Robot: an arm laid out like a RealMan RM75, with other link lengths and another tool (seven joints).
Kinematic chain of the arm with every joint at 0, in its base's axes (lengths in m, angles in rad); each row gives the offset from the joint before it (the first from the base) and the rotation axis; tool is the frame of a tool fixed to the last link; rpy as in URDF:
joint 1: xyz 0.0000 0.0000 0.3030 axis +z
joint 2: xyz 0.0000 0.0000 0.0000 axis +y
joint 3: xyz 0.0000 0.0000 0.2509 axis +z
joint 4: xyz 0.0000 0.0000 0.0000 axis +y
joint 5: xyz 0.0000 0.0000 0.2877 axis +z
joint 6: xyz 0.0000 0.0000 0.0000 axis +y
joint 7: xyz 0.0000 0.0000 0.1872 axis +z
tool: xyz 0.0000 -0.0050 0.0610 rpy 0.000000 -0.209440 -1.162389
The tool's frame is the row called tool.
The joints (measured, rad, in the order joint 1, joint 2, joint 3, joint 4, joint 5, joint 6, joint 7), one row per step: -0.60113 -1.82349 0.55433 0.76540 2.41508 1.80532 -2.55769; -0.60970 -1.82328 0.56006 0.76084 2.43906 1.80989 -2.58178; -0.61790 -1.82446 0.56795 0.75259 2.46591 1.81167 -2.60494; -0.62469 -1.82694 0.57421 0.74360 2.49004 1.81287 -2.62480; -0.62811 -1.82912 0.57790 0.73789 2.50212 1.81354 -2.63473; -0.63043 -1.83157 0.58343 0.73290 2.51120 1.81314 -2.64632; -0.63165 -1.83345 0.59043 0.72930 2.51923 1.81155 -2.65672; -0.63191 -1.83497 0.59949 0.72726 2.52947 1.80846 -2.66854; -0.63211 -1.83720 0.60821 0.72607 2.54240 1.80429 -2.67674; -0.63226 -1.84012 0.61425 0.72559 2.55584 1.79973 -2.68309; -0.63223 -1.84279 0.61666 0.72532 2.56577 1.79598 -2.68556; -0.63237 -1.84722 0.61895 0.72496 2.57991 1.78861 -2.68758; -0.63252 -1.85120 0.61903 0.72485 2.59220 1.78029 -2.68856; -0.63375 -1.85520 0.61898 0.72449 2.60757 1.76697 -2.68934
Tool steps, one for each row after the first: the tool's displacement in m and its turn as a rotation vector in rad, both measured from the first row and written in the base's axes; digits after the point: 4 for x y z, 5 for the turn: -0.0013 -0.0021 -0.0026 -0.02329 0.01227 0.02470; -0.0036 -0.0049 -0.0069 -0.04967 0.02694 0.05165; -0.0059 -0.0081 -0.0115 -0.07379 0.03867 0.07642; -0.0070 -0.0100 -0.0146 -0.08758 0.04369 0.08915; -0.0079 -0.0119 -0.0178 -0.10010 0.04800 0.10268; -0.0092 -0.0135 -0.0204 -0.11086 0.05451 0.11478; -0.0117 -0.0153 -0.0226 -0.12141 0.06589 0.12883; -0.0146 -0.0172 -0.0248 -0.13168 0.08040 0.13992; -0.0176 -0.0188 -0.0268 -0.13975 0.09406 0.14955; -0.0197 -0.0198 -0.0283 -0.14418 0.10303 0.15498; -0.0227 -0.0208 -0.0304 -0.14826 0.11579 0.16119; -0.0256 -0.0211 -0.0321 -0.14870 0.12667 0.16610; -0.0292 -0.0204 -0.0335 -0.14601 0.14230 0.17086
